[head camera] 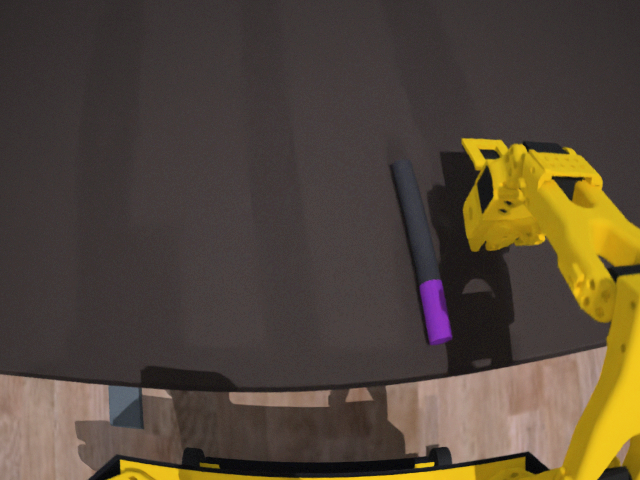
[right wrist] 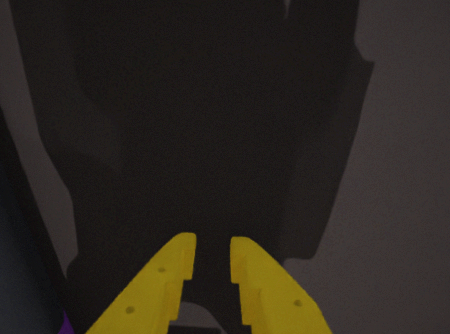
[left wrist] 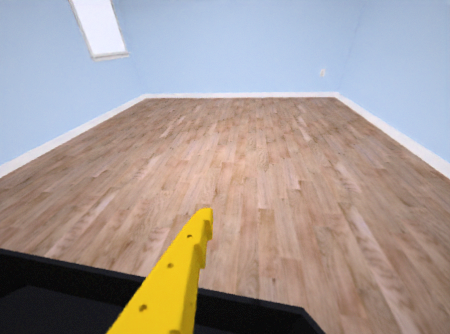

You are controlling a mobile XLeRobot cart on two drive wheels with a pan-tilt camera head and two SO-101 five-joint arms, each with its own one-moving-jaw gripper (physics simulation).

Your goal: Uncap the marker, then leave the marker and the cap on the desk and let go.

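Frame: origin at the left arm's base, x left, y back, z up, level; centimetres.
Seen in the pictures: left hand at its tool point: [left wrist: 212,219]; right hand at its tool point: [head camera: 477,246] [right wrist: 194,250].
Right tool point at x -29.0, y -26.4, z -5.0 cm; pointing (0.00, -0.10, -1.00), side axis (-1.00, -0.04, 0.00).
Note:
Pixels of each thing's middle, then the offset from my right tool point to it. Level surfaces: height alone.
- marker at the middle of its body: [head camera: 422,247] dz +0.5, dx +5.3, dy +0.2 cm
- dark desk at its surface level: dz -0.5 cm
- purple cap at the middle of its body: [head camera: 436,312] dz +0.5, dx +4.5, dy +6.1 cm
- wood floor at its surface level: dz -72.5 cm
The marker [head camera: 416,227] [right wrist: 17,270] lies on the dark desk [head camera: 206,206], its grey barrel pointing away from the cart. The purple cap [head camera: 436,312] [right wrist: 66,326] is on its near end, close to the desk's front edge. In the right wrist view, parts of both show at the lower left. My right gripper [head camera: 480,246] [right wrist: 213,240] is above the desk to the right of the marker, empty and closed down to a narrow gap. It touches neither marker nor cap. My left gripper [left wrist: 207,215] shows one notched jaw, so it is fully open, away from the desk.
The desk's curved front edge runs across the lower head view, with wood floor [head camera: 289,421] and the yellow and black cart front [head camera: 310,472] below it. A grey-blue block-like part [head camera: 125,405] shows under the edge. The right arm's shadow falls beside the marker.

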